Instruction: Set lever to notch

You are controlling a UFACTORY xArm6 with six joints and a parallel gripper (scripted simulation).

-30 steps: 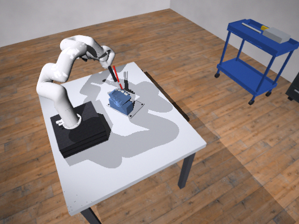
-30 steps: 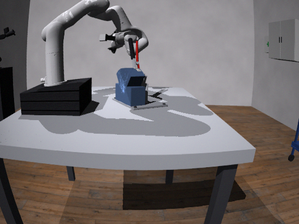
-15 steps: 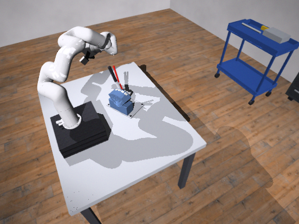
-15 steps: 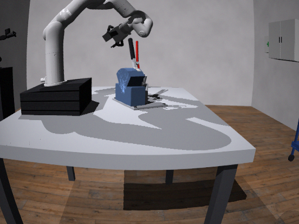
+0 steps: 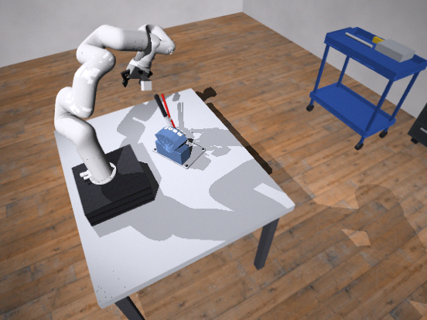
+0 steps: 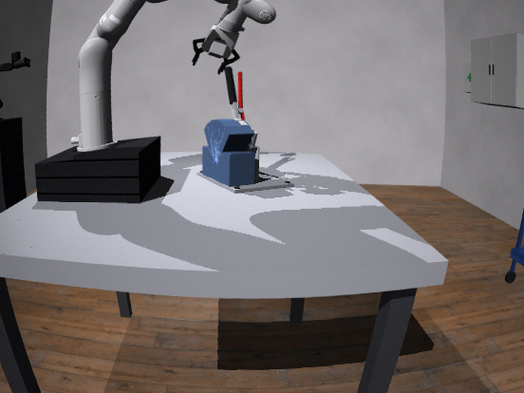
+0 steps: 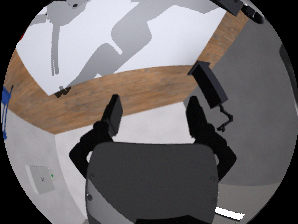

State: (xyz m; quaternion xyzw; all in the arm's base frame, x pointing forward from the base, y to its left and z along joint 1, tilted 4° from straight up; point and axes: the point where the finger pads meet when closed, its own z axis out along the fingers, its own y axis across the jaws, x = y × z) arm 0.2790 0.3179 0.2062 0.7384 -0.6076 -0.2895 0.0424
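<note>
Right now the red bar is 130 mm ahead of my hand, 160 mm to the right of it and 150 mm below it.
</note>
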